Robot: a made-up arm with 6 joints.
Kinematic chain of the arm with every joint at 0, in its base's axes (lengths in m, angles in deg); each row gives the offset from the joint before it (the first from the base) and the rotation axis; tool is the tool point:
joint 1: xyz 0 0 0.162 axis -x
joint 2: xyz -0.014 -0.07 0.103 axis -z
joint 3: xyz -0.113 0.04 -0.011 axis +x
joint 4: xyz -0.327 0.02 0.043 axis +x
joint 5: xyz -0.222 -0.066 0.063 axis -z
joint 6: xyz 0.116 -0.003 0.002 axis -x
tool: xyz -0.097 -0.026 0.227
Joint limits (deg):
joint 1: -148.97..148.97
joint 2: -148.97..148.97
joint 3: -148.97..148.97
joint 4: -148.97..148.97
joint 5: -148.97..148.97
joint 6: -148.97..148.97
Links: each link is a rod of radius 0.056 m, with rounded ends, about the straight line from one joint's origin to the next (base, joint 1, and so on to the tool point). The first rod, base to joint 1, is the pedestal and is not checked.
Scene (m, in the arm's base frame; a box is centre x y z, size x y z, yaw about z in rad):
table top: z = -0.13
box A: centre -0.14 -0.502 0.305 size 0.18 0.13 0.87 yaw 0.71
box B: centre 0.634 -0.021 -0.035 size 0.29 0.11 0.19 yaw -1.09
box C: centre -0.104 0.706 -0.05 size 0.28 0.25 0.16 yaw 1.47
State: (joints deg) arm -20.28 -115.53 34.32 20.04 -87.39 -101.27
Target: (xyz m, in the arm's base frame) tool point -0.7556 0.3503 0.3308
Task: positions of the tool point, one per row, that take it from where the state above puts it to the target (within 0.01 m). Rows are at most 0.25 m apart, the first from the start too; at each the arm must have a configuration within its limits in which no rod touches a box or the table.
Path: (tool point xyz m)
1: 0.2302 -0.4400 0.2168
2: 0.2895 -0.3881 0.3466
3: 0.3436 -0.3134 0.4730
4: 0.3854 -0.2121 0.5917
5: 0.4088 -0.0833 0.6930
6: 0.4107 0.0686 0.7653
7: 0.2522 0.0461 0.8788
8: 0.0650 0.0397 0.9450
9: -0.1348 0.0526 0.9572
10: -0.3290 0.0850 0.9139
11: -0.5007 0.1352 0.8194
12: -0.6353 0.1995 0.6824
13: -0.7224 0.2731 0.5148
14: -0.7556 0.3503 0.3307

